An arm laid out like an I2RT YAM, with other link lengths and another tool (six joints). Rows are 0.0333 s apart.
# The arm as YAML. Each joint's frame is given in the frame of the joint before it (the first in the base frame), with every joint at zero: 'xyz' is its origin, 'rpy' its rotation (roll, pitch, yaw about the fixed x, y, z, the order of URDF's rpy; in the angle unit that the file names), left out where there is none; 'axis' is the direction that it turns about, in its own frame. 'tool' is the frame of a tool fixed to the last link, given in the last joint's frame.
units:
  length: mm
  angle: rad
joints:
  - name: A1
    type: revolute
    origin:
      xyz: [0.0, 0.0, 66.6]
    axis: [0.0, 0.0, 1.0]
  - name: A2
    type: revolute
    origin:
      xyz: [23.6, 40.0, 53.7]
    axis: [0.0, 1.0, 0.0]
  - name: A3
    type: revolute
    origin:
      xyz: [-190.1, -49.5, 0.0]
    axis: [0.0, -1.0, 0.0]
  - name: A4
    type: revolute
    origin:
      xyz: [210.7, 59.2, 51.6]
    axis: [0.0, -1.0, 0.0]
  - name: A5
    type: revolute
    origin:
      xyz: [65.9, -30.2, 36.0]
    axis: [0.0, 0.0, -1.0]
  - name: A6
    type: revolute
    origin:
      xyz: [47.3, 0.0, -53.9]
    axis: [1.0, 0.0, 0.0]
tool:
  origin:
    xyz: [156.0, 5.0, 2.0]
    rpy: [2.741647, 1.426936, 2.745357]
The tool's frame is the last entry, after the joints.
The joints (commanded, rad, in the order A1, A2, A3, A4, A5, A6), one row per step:
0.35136 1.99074 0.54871 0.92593 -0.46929 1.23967
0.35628 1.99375 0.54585 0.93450 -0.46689 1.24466
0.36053 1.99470 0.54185 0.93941 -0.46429 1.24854
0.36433 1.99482 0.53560 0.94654 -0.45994 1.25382
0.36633 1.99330 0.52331 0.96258 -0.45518 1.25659
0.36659 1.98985 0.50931 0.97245 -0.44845 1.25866
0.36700 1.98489 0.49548 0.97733 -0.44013 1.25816
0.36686 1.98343 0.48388 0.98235 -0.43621 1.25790
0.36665 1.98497 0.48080 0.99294 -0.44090 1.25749
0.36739 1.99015 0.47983 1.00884 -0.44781 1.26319
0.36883 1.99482 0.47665 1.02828 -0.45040 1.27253
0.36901 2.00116 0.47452 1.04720 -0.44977 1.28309
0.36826 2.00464 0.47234 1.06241 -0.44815 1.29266
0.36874 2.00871 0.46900 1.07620 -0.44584 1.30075
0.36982 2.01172 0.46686 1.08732 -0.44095 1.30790
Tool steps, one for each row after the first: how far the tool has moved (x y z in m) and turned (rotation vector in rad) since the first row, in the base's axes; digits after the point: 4 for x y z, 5 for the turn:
-0.0011 0.0011 -0.0002 0.00268 0.00051 0.00064
-0.0026 0.0018 -0.0008 0.00369 0.00279 0.00092
-0.0039 0.0020 -0.0014 0.00498 0.00498 -0.00139
-0.0054 0.0013 -0.0011 0.00630 0.00114 -0.00475
-0.0072 -0.0006 -0.0021 0.00419 0.00200 -0.01128
-0.0092 -0.0028 -0.0035 -0.00132 0.00388 -0.01792
-0.0114 -0.0045 -0.0053 -0.00514 0.00776 -0.02136
-0.0119 -0.0038 -0.0043 -0.00105 0.00277 -0.01730
-0.0121 -0.0023 -0.0027 0.00893 -0.00114 -0.01300
-0.0122 -0.0013 -0.0010 0.01972 -0.00500 -0.01327
-0.0115 -0.0011 0.0002 0.02941 -0.00751 -0.01808
-0.0105 -0.0014 0.0015 0.03782 -0.01006 -0.02421
-0.0103 -0.0016 0.0021 0.04395 -0.01080 -0.02909
-0.0097 -0.0020 0.0026 0.04835 -0.01227 -0.03525

